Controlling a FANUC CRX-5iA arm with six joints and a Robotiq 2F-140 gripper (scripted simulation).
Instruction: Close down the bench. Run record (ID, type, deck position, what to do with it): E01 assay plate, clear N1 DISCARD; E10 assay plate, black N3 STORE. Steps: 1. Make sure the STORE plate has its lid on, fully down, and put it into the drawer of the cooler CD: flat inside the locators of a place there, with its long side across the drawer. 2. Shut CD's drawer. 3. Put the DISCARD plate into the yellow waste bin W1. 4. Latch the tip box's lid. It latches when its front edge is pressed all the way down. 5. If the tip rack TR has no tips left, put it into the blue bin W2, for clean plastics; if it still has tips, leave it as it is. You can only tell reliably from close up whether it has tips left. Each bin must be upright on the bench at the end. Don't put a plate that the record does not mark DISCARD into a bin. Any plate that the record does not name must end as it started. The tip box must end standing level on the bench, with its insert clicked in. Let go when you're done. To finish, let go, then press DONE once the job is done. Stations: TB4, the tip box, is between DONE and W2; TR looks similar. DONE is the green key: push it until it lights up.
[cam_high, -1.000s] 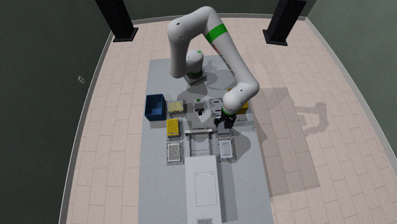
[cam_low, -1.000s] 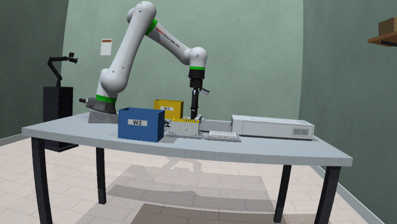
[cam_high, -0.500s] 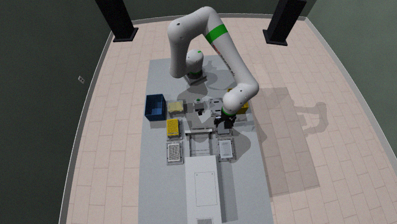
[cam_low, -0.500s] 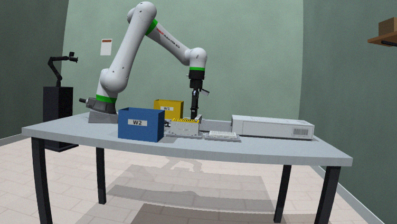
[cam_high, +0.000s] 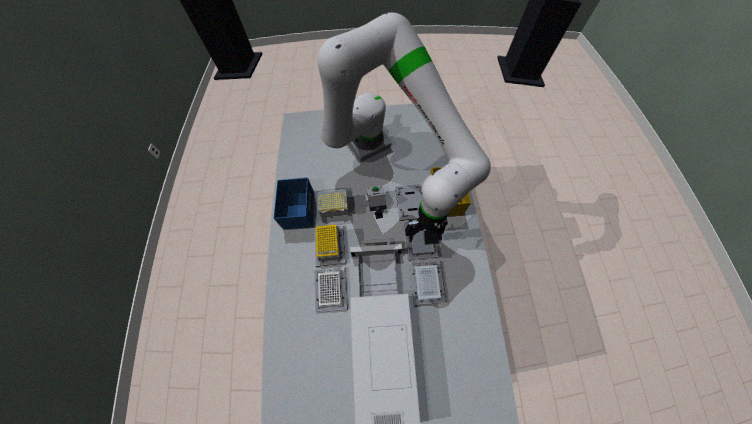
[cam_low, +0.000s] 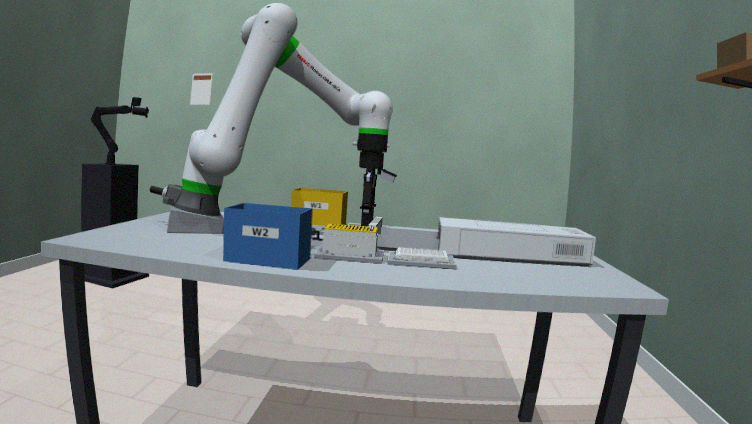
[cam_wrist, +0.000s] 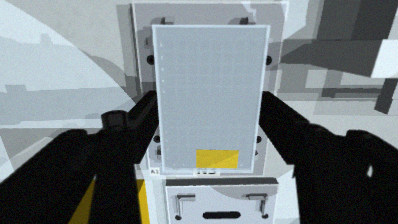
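Now: the clear plate lid 20 mm below my hand. Also, from my hand: cooler drawer: 180 mm ahead, 160 mm to the right, 10 mm below; then yellow bin W1: 200 mm behind, 110 mm to the left, 10 mm below; then black assay plate: 30 mm below.
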